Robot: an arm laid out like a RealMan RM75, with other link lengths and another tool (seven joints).
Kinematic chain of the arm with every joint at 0, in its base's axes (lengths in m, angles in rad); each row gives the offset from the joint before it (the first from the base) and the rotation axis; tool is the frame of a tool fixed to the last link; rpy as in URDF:
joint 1: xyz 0 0 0.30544 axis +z
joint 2: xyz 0 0 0 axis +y
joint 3: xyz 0 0 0.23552 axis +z
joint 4: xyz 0 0 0 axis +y
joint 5: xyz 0 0 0.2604 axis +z
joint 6: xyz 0 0 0 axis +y
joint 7: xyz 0 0 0.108 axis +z
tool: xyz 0.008 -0.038 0.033 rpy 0.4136 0 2.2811
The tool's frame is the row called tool.
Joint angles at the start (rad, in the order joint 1, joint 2, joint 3, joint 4, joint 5, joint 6, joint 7): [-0.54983, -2.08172, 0.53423, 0.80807, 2.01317, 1.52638, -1.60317]
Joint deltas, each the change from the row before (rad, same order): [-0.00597, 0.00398, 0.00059, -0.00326, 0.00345, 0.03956, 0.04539]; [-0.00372, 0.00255, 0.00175, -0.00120, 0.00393, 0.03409, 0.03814]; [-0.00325, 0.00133, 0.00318, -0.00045, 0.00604, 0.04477, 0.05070]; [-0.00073, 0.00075, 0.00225, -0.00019, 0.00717, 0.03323, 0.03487]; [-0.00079, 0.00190, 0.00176, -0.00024, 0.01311, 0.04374, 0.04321]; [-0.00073, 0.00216, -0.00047, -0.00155, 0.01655, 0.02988, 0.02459]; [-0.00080, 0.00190, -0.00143, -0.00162, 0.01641, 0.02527, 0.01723]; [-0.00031, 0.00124, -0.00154, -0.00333, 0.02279, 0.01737, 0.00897]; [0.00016, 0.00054, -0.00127, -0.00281, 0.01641, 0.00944, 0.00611]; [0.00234, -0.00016, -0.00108, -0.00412, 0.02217, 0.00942, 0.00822]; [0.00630, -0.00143, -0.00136, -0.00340, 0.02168, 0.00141, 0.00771]
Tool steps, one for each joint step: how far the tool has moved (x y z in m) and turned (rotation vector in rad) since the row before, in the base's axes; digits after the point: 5 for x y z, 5 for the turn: [0.00663, -0.00155, -0.00091, -0.01346, 0.01303, -0.06267]; [0.00540, -0.00195, -0.00098, -0.01222, 0.01108, -0.05321]; [0.00676, -0.00344, -0.00199, -0.01652, 0.01308, -0.06979]; [0.00392, -0.00338, -0.00170, -0.01448, 0.00911, -0.04753]; [0.00425, -0.00485, -0.00184, -0.02064, 0.01225, -0.05896]; [0.00151, -0.00381, -0.00161, -0.01984, 0.01064, -0.03334]; [0.00078, -0.00339, -0.00143, -0.01930, 0.00844, -0.02413]; [-0.00114, -0.00319, -0.00248, -0.02234, 0.01207, -0.01011]; [-0.00125, -0.00215, -0.00187, -0.01440, 0.00896, -0.00466]; [-0.00263, -0.00325, -0.00294, -0.01829, 0.01254, -0.00258]; [-0.00455, -0.00349, -0.00296, -0.01234, 0.01440, 0.00538]
